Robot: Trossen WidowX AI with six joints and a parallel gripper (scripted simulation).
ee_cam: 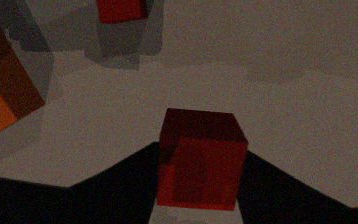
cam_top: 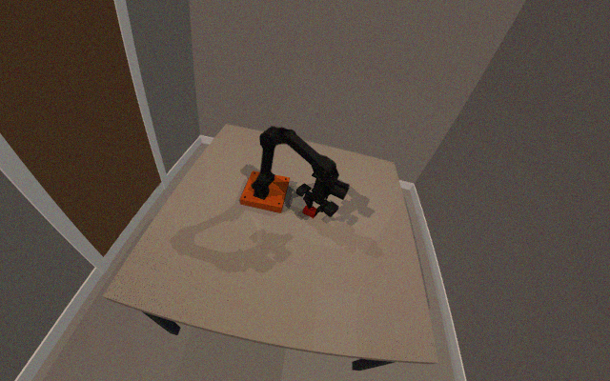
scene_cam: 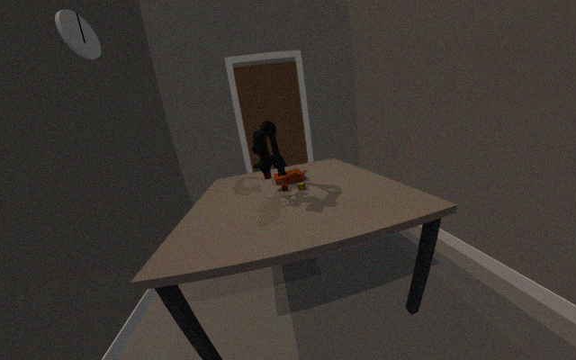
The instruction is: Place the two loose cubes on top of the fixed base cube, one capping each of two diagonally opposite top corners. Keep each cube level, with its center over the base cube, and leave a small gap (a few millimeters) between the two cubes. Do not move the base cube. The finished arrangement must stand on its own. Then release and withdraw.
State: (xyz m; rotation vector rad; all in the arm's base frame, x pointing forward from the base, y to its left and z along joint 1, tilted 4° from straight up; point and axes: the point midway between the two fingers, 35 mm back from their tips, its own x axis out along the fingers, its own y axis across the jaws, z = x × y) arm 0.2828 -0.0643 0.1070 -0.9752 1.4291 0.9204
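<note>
My gripper tip is now 200 mm to the right of the yellow base cube, 100 mm above it and 10 mm past it. Round my gripper tip: red cube: right at my gripper tip.
</note>
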